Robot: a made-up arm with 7 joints. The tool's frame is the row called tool.
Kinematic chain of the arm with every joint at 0, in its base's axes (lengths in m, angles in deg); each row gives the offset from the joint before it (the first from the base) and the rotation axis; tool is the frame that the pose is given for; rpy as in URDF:
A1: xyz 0 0 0.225 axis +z
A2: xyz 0 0 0 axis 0 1 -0.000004
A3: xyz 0 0 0.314 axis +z
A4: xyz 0.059 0 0 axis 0 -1 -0.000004
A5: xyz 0.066 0 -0.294 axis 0 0.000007 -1
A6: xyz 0 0 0 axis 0 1 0.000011
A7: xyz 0.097 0 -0.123 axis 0 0.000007 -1
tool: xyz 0 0 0 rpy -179.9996 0 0
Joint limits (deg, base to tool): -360..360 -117.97..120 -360..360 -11..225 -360..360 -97..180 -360..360
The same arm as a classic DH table. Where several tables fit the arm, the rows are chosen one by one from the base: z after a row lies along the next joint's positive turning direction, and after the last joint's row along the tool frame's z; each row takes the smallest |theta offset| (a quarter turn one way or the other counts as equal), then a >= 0, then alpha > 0; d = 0 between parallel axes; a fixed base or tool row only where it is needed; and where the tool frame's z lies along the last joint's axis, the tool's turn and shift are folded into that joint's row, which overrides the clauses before.
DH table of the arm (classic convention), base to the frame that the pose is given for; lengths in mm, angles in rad. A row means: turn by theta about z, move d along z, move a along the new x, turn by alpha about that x. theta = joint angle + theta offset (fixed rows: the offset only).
A1: theta_offset 0; d 225; a 0; alpha -1.5708
A2: theta_offset 0; d 0; a 0; alpha 1.5708
A3: theta_offset 0; d 314; a 59; alpha 1.5708
A4: theta_offset 0; d 0; a 66; alpha 1.5708
A5: theta_offset 0; d 294; a 0; alpha 1.5708
A6: theta_offset 0; d 0; a 97; alpha -1.5708
A7: theta_offset 0; d 123; a 0; alpha 0
Joint limits (rad, base to tool): -6.2832..6.2832 -2.059..2.0944 -6.2832..6.2832 -0.192..3.927 -6.2832..6.2832 -1.693..3.1416 -6.2832..6.2832

